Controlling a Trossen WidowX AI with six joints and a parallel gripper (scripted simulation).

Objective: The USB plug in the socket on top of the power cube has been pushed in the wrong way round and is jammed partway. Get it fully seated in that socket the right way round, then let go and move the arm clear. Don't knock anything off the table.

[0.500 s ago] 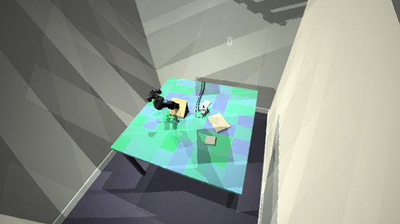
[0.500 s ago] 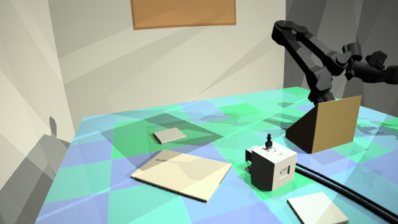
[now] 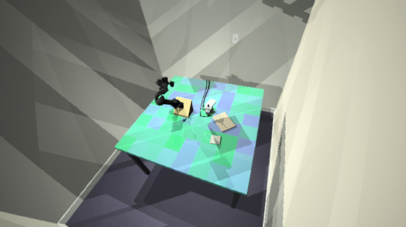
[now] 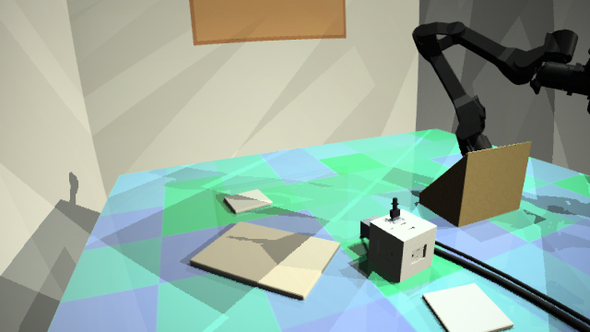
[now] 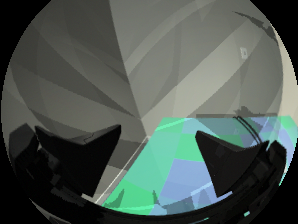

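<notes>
The small dark USB plug lies 550 mm ahead of my gripper tip, 170 mm below it and 80 mm to the right of it. From my gripper tip the other things lie so: USB socket: 550 mm ahead, 200 mm below, 80 mm to the right; then large cream board: 760 mm ahead, 260 mm below, 160 mm to the right.
</notes>
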